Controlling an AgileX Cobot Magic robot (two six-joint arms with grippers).
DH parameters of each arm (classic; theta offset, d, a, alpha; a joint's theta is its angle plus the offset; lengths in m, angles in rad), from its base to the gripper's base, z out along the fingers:
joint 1: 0 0.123 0 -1.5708
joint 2: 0.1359 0 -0.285 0
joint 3: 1.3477 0 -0.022 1.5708
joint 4: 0 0.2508 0 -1.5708
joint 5: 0 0 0.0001 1.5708
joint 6: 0 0.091 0 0
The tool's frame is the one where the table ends.
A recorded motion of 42 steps. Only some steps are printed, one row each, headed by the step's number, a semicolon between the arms.
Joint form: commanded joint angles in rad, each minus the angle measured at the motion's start. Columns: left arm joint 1, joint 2, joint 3, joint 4, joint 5, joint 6; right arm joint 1, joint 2, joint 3, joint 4, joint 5, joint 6.
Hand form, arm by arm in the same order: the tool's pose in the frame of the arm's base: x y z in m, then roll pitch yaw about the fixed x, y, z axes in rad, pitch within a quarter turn. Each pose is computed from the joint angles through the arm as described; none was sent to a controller.
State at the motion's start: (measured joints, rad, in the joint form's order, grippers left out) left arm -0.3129 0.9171 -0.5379 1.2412 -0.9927 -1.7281; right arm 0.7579 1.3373 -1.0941 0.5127 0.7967 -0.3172
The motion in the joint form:
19: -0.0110 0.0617 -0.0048 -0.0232 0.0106 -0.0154; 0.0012 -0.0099 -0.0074 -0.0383 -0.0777 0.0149
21: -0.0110 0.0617 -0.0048 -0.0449 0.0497 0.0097; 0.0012 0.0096 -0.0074 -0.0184 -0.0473 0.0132
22: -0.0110 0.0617 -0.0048 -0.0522 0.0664 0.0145; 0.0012 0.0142 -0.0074 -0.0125 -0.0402 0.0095
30: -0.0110 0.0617 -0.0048 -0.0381 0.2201 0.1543; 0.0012 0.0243 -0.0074 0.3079 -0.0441 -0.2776
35: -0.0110 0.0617 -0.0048 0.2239 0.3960 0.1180; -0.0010 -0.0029 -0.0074 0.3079 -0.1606 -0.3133
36: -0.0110 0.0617 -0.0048 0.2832 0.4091 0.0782; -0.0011 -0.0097 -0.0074 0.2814 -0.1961 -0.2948
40: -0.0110 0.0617 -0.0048 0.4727 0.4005 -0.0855; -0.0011 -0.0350 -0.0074 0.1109 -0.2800 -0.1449
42: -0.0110 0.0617 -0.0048 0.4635 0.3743 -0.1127; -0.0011 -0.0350 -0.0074 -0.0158 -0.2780 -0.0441
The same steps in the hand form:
19: 0.1425 -0.1227 0.3211 -1.4399 0.9090 -2.6906; 0.1851 0.2134 0.3311 2.7764 0.7486 -2.4690
21: 0.1462 -0.1213 0.3208 -1.4429 0.9185 -2.6493; 0.1852 0.2163 0.3247 2.7543 0.7011 -2.4714
22: 0.1477 -0.1207 0.3205 -1.4478 0.9180 -2.6357; 0.1851 0.2170 0.3232 2.7501 0.6912 -2.4691
30: 0.1582 -0.1156 0.3129 -1.5895 1.0664 -2.6204; 0.1776 0.2313 0.3325 2.5556 0.7930 -2.4684
35: 0.1643 -0.1087 0.2931 -2.2021 1.1758 -3.0994; 0.1834 0.2278 0.3448 2.5940 0.9196 -2.5061
36: 0.1641 -0.1078 0.2900 -2.2902 1.1631 3.1044; 0.1858 0.2260 0.3473 2.6156 0.9450 -2.5200
40: 0.1606 -0.1069 0.2812 -2.4432 1.0837 2.9441; 0.1916 0.2171 0.3536 2.7054 0.9904 -2.5544
42: 0.1588 -0.1084 0.2818 -2.3712 1.0593 2.9958; 0.1946 0.2134 0.3505 2.7903 0.9691 -2.5204

